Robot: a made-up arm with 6 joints.
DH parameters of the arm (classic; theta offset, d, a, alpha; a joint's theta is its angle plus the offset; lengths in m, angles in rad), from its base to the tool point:
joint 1: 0 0.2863 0 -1.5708
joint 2: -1.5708 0 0.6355 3.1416
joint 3: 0 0 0 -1.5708
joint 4: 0 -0.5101 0 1.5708
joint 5: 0 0.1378 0 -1.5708
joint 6: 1.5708 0 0 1.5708
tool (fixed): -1.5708 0 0 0
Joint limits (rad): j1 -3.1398..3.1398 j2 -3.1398..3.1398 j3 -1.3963..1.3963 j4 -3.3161..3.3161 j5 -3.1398..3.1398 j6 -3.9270..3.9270
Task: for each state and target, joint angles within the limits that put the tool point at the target. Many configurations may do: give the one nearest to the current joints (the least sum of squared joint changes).
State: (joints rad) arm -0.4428 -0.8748 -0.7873 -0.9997 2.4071 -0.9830
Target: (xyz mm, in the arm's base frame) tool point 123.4 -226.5 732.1
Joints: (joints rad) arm -0.6964 -0.4260 -0.4906 -0.8141 2.4071 -0.9830
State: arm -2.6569 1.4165 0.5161 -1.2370 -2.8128 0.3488
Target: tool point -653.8 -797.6 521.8
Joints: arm -2.2167 0.9584 0.9612 -1.2613 -2.8128 0.3488
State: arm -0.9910 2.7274 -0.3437 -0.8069 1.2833 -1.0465
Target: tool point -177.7 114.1 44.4
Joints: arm -0.9837 2.8623 -0.8553 -0.9084 1.2833 -1.0465
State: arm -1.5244 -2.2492 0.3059 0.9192 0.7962 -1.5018
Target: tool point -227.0 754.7 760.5
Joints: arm -1.3915 -1.6104 0.0449 0.8706 0.7962 -1.5018
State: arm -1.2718 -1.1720 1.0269 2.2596 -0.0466 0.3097
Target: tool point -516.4 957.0 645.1
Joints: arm -0.9972 -1.3971 1.0380 2.2407 -0.0466 0.3097
